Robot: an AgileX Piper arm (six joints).
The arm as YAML. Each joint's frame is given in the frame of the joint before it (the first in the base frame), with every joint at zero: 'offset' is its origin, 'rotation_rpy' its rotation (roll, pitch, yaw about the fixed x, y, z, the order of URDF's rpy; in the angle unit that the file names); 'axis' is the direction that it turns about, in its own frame. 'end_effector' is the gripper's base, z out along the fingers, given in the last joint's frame.
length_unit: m
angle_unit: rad
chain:
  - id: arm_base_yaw
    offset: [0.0, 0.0, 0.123]
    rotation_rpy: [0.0, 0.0, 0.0]
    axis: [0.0, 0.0, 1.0]
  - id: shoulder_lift
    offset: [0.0, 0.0, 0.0]
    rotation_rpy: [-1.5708, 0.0, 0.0]
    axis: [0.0, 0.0, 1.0]
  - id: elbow
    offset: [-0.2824, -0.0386, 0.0]
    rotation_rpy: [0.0, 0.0, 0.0]
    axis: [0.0, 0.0, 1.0]
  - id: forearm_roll
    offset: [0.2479, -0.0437, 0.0]
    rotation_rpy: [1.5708, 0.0, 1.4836]
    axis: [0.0, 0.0, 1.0]
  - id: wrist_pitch
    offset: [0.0, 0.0, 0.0]
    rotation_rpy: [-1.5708, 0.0, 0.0]
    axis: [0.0, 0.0, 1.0]
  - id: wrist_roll
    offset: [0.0, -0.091, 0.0]
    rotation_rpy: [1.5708, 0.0, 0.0]
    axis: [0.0, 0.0, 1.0]
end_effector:
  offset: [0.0, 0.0, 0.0]
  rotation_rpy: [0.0, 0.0, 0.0]
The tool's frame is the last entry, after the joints.
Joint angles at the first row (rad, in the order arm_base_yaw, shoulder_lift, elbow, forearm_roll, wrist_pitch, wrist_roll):
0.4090 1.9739 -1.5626 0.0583 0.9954 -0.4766
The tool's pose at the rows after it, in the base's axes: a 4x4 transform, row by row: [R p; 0 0 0 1], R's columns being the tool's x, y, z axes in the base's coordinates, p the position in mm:
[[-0.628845, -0.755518, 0.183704, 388.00], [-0.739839, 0.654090, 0.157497, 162.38], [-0.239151, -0.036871, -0.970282, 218.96], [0, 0, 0, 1]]
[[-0.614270, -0.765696, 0.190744, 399.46], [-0.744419, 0.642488, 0.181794, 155.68], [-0.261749, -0.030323, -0.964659, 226.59], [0, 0, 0, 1]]
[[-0.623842, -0.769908, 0.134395, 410.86], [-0.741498, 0.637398, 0.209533, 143.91], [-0.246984, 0.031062, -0.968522, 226.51], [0, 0, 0, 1]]
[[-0.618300, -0.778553, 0.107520, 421.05], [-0.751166, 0.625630, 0.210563, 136.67], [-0.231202, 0.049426, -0.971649, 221.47], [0, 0, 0, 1]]
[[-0.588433, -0.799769, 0.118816, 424.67], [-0.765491, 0.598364, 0.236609, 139.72], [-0.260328, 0.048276, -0.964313, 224.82], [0, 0, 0, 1]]
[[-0.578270, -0.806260, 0.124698, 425.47], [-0.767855, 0.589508, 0.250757, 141.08], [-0.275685, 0.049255, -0.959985, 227.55], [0, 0, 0, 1]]
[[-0.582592, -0.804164, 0.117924, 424.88], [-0.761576, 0.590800, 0.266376, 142.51], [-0.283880, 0.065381, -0.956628, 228.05], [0, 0, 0, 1]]
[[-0.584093, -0.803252, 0.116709, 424.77], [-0.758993, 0.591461, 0.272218, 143.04], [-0.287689, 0.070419, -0.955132, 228.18], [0, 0, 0, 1]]
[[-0.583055, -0.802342, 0.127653, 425.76], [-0.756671, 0.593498, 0.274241, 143.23], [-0.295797, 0.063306, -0.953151, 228.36], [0, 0, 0, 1]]
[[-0.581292, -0.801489, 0.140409, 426.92], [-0.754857, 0.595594, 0.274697, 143.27], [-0.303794, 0.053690, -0.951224, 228.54], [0, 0, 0, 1]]
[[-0.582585, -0.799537, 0.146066, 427.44], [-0.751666, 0.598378, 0.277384, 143.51], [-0.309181, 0.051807, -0.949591, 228.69], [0, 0, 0, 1]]
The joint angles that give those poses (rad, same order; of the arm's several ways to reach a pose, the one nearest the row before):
0.3794 2.0065 -1.6098 0.0913 1.0314 -0.5202
0.3492 2.0268 -1.6719 0.1212 1.0610 -0.5738
0.3035 2.0691 -1.7432 0.1765 1.1435 -0.6300
0.2783 2.1117 -1.7964 0.1878 1.1845 -0.6669
0.2782 2.1211 -1.8234 0.2120 1.1845 -0.7067
0.2782 2.1211 -1.8327 0.2252 1.1845 -0.7201
0.2782 2.1211 -1.8336 0.2436 1.1883 -0.7201
0.2782 2.1211 -1.8335 0.2502 1.1881 -0.7201
0.2782 2.1211 -1.8335 0.2502 1.1768 -0.7201
0.2782 2.1211 -1.8335 0.2482 1.1641 -0.7201
0.2782 2.1211 -1.8335 0.2500 1.1578 -0.7182

